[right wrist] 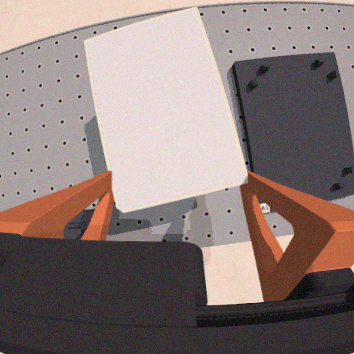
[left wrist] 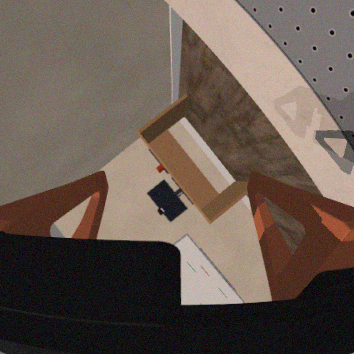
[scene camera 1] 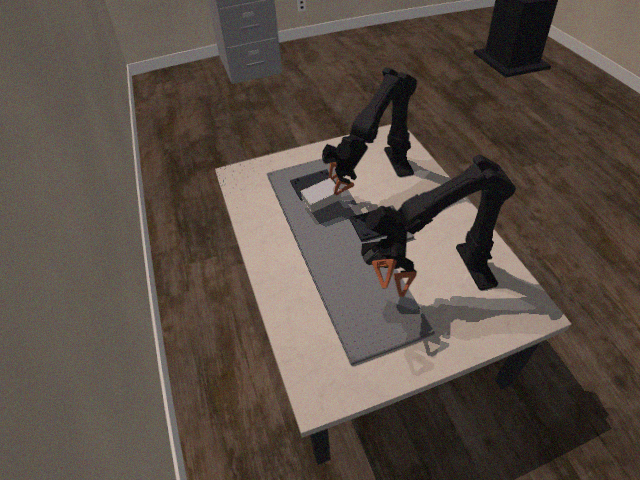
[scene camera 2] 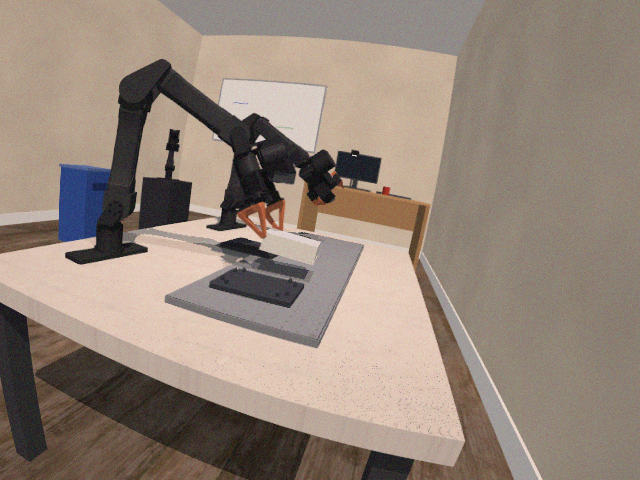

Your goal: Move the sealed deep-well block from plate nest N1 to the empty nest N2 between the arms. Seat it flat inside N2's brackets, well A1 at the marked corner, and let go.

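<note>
My right gripper is shut on one end of the white deep-well block and holds it about level above the grey board. Nest N1 is a dark plate with small corner brackets; it is empty, and the block hangs beside it. An A1 label shows at its corner. Nest N2 is a dark plate between the arms, partly hidden by the left arm in scene camera 1. My left gripper is open and empty above the board.
The perforated grey board lies on the pale table. The left forearm and wrist hang over the N2 side in scene camera 1. A desk with a monitor stands beyond the table.
</note>
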